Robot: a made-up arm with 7 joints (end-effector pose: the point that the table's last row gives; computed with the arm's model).
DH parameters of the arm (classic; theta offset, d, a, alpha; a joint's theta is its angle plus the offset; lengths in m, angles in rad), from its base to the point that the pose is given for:
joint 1: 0 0.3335 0 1.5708
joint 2: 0 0.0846 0 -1.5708
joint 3: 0 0.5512 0.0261 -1.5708
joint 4: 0 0.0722 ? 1.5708
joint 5: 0 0.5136 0 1.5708
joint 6: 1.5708 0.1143 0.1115 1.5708
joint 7: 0 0.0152 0 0
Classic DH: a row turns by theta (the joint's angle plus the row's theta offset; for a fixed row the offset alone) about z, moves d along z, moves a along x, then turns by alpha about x.
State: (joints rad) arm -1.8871 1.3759 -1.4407 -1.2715 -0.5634 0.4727 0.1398
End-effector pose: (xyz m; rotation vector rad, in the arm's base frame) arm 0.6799 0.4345 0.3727 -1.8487 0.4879 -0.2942
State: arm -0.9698 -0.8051 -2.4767 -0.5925 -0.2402 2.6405 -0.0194
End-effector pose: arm 0.5325 -0.5577 0.7479 0.7117 2.2348 -0.0030
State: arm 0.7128 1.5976 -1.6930 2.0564 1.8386 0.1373 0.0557
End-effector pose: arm 0.2739 -0.6009 0.3641 0.3916 0.1525 -0.2993
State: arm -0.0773 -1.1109 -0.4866 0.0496 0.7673 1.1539 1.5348
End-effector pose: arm 0.9902 -0.2474 0.8340 -1.0364 1.2885 -1.0333
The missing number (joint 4, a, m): -0.0265
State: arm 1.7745 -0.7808 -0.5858 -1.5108 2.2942 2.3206 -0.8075
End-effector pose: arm -0.2621 0.2285 1.0417 0.2574 0.0972 -0.0433
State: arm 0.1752 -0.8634 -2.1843 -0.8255 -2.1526 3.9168 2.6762
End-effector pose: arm 0.6927 0.3167 0.5815 1.6757 0.4304 -0.2870
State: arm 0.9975 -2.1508 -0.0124 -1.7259 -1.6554 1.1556 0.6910
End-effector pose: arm 0.2209 0.5251 0.5838 0.8279 0.1520 2.9746
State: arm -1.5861 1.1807 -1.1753 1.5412 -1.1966 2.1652 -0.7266
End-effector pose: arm -0.4752 0.5721 0.8916 0.2740 -0.5458 -0.6166
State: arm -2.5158 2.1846 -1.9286 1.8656 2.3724 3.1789 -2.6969
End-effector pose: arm -0.0459 0.5884 0.1167 1.0854 1.9720 -2.0899
